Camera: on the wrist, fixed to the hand. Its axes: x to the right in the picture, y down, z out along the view.
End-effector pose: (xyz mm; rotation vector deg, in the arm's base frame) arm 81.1 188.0 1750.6 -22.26 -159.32 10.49
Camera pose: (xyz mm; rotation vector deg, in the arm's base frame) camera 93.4 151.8 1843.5 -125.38 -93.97 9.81
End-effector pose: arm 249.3 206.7 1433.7 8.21 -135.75 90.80
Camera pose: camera 270.5 269.8 1509.0 100.62 105.93 -71.17
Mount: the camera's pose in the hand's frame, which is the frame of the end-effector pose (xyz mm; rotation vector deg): 6.4 -47.3 -88.4 -9.97 17.84 86.33
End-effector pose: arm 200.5 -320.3 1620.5 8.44 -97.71 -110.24
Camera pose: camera 217.9 -399.6 1561.3 -38.91 -49.04 -45.17
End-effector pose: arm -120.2 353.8 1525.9 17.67 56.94 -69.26
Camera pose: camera -203.6 391.9 1484.8 51.75 44.64 17.34
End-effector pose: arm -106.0 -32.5 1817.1 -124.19 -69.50 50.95
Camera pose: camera -63.8 -13.6 1906.3 164.15 -40.69 -44.83
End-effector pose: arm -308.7 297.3 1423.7 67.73 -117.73 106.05
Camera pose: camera -318.4 376.0 1485.4 43.04 124.14 -76.11
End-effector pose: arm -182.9 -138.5 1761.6 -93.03 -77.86 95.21
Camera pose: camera -116.9 -84.2 1814.5 135.38 -5.10 -72.75
